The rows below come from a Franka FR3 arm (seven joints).
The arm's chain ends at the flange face. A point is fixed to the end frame.
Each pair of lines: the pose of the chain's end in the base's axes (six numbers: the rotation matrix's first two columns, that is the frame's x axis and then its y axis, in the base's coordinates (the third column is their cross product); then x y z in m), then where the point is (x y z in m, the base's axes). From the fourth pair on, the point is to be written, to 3 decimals.
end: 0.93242 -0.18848 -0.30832 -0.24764 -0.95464 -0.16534 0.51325 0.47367 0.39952
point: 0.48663 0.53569 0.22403
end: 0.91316 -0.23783 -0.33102 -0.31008 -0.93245 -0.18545 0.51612 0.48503 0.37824
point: 0.49038 0.55336 0.20498
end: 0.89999 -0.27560 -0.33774 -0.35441 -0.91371 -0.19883 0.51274 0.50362 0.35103
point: 0.48981 0.57579 0.17893
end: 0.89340 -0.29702 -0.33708 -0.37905 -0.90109 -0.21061 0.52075 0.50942 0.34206
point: 0.501 0.584 0.171
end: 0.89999 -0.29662 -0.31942 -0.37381 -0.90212 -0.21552 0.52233 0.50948 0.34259
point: 0.505 0.584 0.171
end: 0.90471 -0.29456 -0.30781 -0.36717 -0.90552 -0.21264 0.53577 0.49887 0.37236
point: 0.520 0.572 0.200
